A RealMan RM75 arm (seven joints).
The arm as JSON. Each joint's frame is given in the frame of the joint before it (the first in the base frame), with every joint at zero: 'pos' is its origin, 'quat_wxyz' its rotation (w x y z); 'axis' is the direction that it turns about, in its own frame. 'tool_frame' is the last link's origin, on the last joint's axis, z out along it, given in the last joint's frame.
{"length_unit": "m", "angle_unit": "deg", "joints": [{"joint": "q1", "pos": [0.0, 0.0, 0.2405], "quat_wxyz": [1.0, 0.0, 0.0, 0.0], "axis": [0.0, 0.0, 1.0]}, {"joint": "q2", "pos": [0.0, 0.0, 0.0], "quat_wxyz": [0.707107, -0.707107, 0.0, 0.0], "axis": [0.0, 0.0, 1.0]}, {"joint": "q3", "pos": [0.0, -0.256, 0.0], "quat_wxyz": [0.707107, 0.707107, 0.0, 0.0], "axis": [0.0, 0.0, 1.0]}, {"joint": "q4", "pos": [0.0, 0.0, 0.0], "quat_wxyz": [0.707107, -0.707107, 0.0, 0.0], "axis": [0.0, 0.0, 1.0]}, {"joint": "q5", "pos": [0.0, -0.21, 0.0], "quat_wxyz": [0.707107, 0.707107, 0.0, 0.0], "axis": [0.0, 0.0, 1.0]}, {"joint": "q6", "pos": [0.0, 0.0, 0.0], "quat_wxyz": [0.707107, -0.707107, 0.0, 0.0], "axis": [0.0, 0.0, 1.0]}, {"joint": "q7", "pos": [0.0, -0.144, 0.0], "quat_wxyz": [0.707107, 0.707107, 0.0, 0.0], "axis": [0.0, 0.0, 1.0]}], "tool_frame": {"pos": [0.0, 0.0, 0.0], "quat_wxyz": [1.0, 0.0, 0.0, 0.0]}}
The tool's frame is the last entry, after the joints.
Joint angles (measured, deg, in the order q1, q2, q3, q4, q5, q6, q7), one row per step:
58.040 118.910 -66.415 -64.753 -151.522 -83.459 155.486
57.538 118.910 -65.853 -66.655 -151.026 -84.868 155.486
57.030 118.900 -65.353 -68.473 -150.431 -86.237 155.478
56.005 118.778 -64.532 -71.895 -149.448 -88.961 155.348
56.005 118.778 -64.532 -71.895 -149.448 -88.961 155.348
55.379 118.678 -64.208 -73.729 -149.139 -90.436 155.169
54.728 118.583 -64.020 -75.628 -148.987 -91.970 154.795
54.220 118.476 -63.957 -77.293 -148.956 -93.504 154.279
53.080 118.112 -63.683 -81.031 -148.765 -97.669 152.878
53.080 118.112 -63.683 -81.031 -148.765 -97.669 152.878
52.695 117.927 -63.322 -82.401 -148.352 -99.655 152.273
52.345 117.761 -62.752 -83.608 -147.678 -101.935 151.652
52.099 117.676 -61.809 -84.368 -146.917 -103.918 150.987
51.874 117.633 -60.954 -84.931 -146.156 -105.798 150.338
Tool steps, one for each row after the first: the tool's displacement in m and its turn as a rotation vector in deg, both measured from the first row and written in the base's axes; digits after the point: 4 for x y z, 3 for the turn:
-0.0022 -0.0027 0.0050 -0.035 0.693 0.218
-0.0042 -0.0057 0.0098 -0.142 1.388 0.453
-0.0067 -0.0117 0.0192 -0.400 2.247 0.963
-0.0067 -0.0117 0.0192 -0.400 2.247 0.963
-0.0068 -0.0151 0.0243 -0.504 2.321 1.286
-0.0066 -0.0189 0.0293 -0.669 2.049 1.816
-0.0064 -0.0226 0.0335 -1.011 1.481 2.453
-0.0048 -0.0325 0.0435 -2.335 -0.074 3.757
-0.0048 -0.0325 0.0435 -2.335 -0.074 3.757
-0.0041 -0.0372 0.0476 -3.215 -0.428 4.155
-0.0032 -0.0425 0.0515 -4.473 -0.539 4.374
-0.0019 -0.0469 0.0548 -5.658 -0.201 4.415
-0.0005 -0.0512 0.0574 -6.953 0.143 4.432

